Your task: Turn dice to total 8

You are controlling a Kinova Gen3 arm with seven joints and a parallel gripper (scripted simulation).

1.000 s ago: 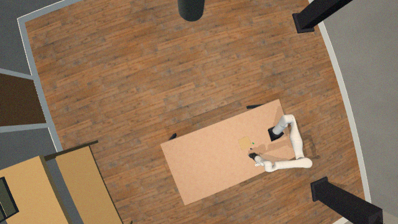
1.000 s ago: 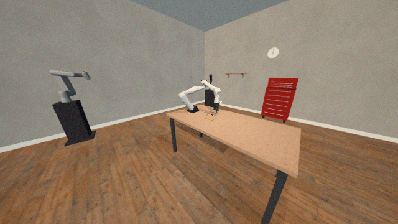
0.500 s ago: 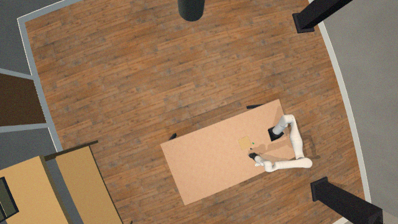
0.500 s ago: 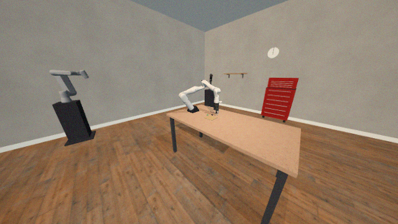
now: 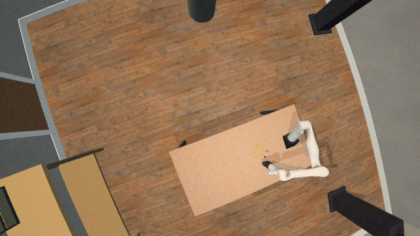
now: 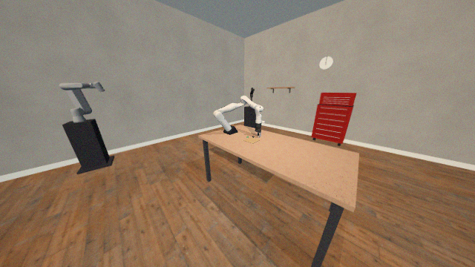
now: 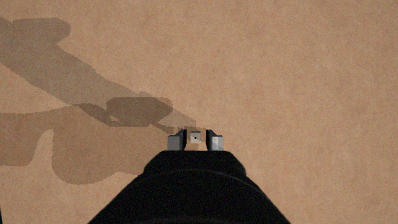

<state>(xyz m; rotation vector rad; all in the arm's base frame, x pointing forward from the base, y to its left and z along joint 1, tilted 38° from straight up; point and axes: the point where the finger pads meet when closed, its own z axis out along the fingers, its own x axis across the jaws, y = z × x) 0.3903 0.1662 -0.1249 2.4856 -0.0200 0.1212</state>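
The white die lies 3 cm below my hand. From my hand the other things lie so: black die: 4 cm behind, 6 cm to the right, 3 cm below; green die: 8 cm behind, 12 cm to the right, 3 cm below; tan mat: 2 cm ahead, 16 cm to the right, 3 cm below.
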